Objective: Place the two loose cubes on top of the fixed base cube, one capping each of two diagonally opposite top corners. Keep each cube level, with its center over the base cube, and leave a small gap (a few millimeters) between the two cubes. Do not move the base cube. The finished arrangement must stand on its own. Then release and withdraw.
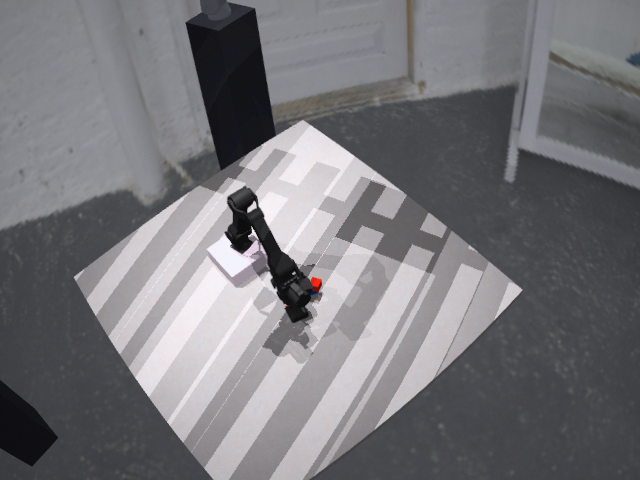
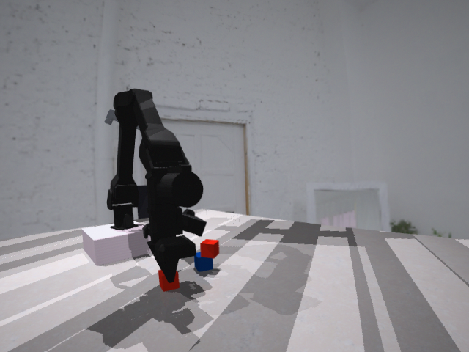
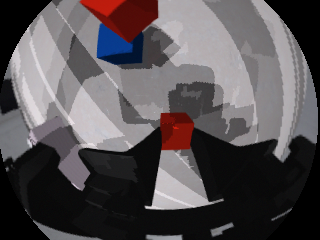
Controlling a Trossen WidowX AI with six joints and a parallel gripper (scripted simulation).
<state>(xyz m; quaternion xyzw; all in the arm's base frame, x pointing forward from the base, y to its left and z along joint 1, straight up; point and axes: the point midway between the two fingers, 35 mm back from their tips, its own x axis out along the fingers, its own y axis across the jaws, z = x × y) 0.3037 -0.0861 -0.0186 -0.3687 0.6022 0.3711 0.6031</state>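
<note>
Right now my gripper tip is 11 cm to the right of the blue base cube.
</note>
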